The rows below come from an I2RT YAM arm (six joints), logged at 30 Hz.
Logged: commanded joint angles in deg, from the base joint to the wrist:
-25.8, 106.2, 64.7, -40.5, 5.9, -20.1
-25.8, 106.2, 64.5, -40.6, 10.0, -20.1
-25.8, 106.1, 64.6, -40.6, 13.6, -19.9
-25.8, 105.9, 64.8, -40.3, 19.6, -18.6
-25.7, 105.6, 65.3, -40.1, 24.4, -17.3
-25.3, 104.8, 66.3, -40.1, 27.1, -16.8
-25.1, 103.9, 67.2, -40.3, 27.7, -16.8
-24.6, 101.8, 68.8, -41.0, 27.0, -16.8
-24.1, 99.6, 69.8, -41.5, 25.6, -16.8
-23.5, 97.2, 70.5, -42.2, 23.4, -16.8
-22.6, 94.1, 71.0, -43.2, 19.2, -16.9
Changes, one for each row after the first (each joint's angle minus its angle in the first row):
0.0, 0.0, -0.2, -0.1, 4.1, 0.0
0.0, -0.1, -0.1, -0.1, 7.7, 0.2
0.0, -0.3, 0.1, 0.2, 13.7, 1.5
0.1, -0.6, 0.6, 0.4, 18.5, 2.8
0.5, -1.4, 1.6, 0.4, 21.2, 3.3
0.7, -2.3, 2.5, 0.2, 21.8, 3.3
1.2, -4.4, 4.1, -0.5, 21.1, 3.3
1.7, -6.6, 5.1, -1.0, 19.7, 3.3
2.3, -9.0, 5.8, -1.7, 17.5, 3.3
3.2, -12.1, 6.3, -2.7, 13.3, 3.2

